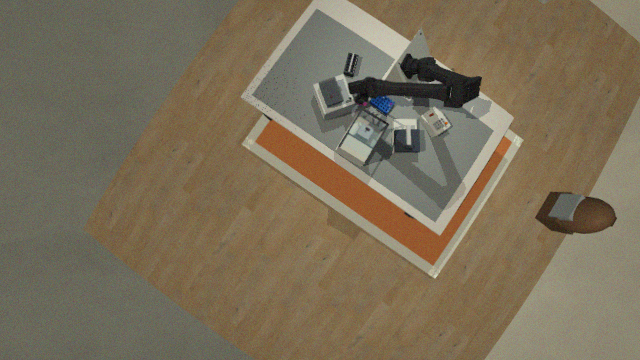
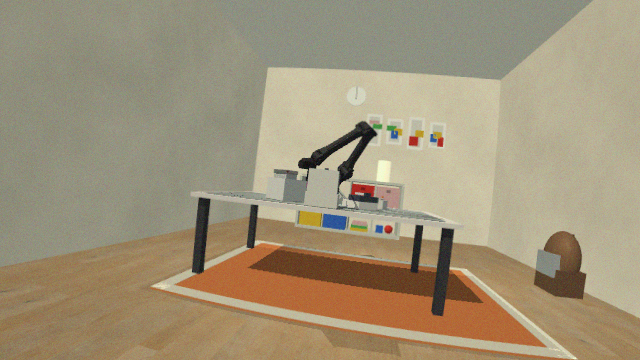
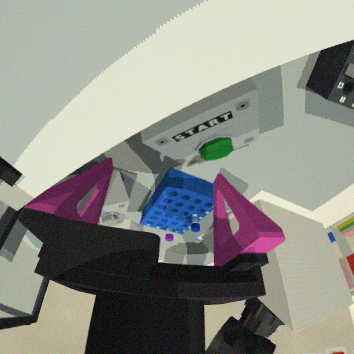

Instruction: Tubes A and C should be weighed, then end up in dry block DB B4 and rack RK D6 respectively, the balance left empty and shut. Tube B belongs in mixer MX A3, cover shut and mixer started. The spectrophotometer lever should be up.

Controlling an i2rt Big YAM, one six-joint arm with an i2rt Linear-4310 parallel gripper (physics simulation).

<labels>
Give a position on a grey PRINT button box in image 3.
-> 116, 200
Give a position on a glass-box balance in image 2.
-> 323, 185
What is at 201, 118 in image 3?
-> A grey box with green START button.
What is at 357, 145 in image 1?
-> A glass-box balance.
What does my gripper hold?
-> Nothing.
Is my gripper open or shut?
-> Open.
</labels>
